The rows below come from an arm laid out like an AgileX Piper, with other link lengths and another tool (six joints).
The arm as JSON. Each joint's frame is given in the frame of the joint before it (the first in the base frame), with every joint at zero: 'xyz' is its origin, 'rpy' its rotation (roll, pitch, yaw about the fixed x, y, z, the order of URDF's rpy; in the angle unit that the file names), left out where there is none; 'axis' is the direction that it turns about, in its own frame. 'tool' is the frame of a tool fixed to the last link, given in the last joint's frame.
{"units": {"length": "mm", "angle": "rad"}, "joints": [
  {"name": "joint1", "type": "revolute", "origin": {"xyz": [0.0, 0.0, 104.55]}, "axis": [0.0, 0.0, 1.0]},
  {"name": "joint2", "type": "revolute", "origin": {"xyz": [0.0, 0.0, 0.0]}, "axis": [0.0, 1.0, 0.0]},
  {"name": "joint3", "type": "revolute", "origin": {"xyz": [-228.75, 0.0, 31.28]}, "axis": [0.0, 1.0, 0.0]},
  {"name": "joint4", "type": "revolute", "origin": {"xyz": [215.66, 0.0, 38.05]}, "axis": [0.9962, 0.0, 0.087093]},
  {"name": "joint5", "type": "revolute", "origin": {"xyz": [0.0, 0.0, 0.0]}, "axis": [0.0, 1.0, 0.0]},
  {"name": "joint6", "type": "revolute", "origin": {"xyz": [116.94, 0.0, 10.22]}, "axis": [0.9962, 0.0, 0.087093]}
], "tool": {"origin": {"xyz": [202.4, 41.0, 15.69], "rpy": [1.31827, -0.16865, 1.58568]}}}
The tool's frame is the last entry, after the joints.
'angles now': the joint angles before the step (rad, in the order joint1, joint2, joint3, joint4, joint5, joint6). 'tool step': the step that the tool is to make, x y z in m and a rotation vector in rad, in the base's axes. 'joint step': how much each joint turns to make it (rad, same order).
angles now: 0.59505, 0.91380, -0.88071, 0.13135, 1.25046, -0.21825
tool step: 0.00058, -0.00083, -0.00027, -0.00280, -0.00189, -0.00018
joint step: 0.00001, 0.00001, 0.00001, -0.00339, -0.00001, 0.00001
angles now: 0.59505, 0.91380, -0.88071, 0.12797, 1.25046, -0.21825
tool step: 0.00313, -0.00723, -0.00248, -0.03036, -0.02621, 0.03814
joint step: 0.00002, 0.00000, 0.00001, -0.02429, -0.00002, -0.04266
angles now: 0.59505, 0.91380, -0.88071, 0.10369, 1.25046, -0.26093
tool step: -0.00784, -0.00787, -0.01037, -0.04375, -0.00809, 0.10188
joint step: -0.00003, 0.00377, 0.02473, -0.00217, 0.00001, -0.10958
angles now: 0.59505, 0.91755, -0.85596, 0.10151, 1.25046, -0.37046
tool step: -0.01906, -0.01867, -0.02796, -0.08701, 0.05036, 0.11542
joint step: 0.00003, 0.03853, 0.06443, -0.00861, -0.00122, -0.12102
